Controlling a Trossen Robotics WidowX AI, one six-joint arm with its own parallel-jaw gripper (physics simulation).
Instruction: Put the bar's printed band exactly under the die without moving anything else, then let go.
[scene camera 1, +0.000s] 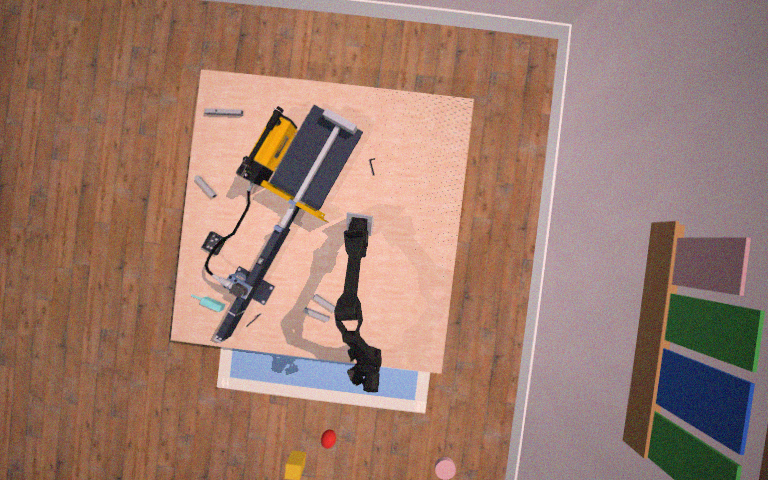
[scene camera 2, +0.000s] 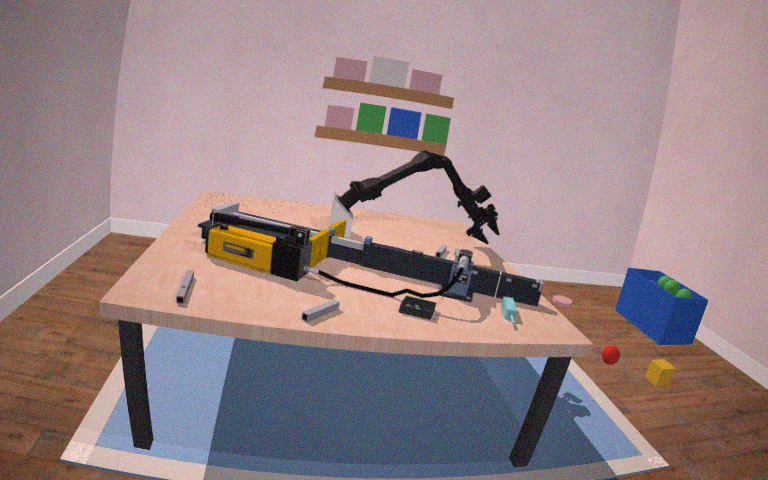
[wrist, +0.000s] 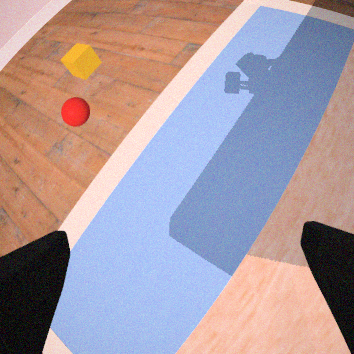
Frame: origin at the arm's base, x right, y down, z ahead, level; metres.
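Seen in the pictures: gripper, between the fingertips: (scene camera 2: 493, 239) (wrist: 188, 240); arm's base, origin of its link: (scene camera 1: 359, 224) (scene camera 2: 343, 203).
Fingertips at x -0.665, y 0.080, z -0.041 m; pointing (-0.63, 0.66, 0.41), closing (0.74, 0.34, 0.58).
Pixels of each thing's top centre, then the offset from my fingertips to it. "spot": a spot on its surface instead.
- long dark rail, a spot on its surface: (scene camera 2: 396, 261) spot: dx +0.523, dy -0.008, dz +0.451 m
- light grey piece, a spot on its surface: (scene camera 2: 347, 243) (scene camera 1: 285, 215) spot: dx +0.673, dy -0.027, dz +0.377 m
- black unit, a spot on its surface: (scene camera 2: 240, 247) spot: dx +1.006, dy -0.022, dz +0.520 m
- small black box, a spot on its surface: (scene camera 2: 417, 307) (scene camera 1: 216, 243) spot: dx +0.510, dy +0.028, dz +0.714 m
- teal tool, centre of its top: (scene camera 2: 511, 307) (scene camera 1: 204, 302) dx +0.236, dy +0.004, dz +0.729 m
- hex key, centre of its top: (scene camera 1: 374, 166) dx +0.943, dy +0.028, dz +0.014 m
A long dark rail (scene camera 1: 271, 249) (scene camera 2: 396, 261) runs from the yellow end plate (scene camera 1: 311, 211) (scene camera 2: 320, 249) to the table's near edge in scene camera 1. A light grey piece (scene camera 1: 286, 219) (scene camera 2: 347, 243) lies along it by the plate. A bracketed head (scene camera 1: 239, 287) (scene camera 2: 463, 266) stands over the rail. Several short grey bars (scene camera 1: 223, 112) (scene camera 1: 205, 186) (scene camera 2: 185, 286) (scene camera 2: 320, 311) lie loose. I cannot tell which part is the die, or see a printed band clearly. My gripper (scene camera 1: 362, 383) (scene camera 2: 491, 232) (wrist: 188, 240) is open and empty, raised beyond the table edge, apart from the bars.
A yellow and black unit (scene camera 1: 274, 141) (scene camera 2: 240, 247) stands beside the dark bed. A black cable links the head with that unit, passing a small black box (scene camera 1: 212, 242) (scene camera 2: 417, 307). A teal tool (scene camera 1: 211, 303) (scene camera 2: 509, 307) lies near the rail's end. A hex key (scene camera 1: 371, 165) lies nearby.
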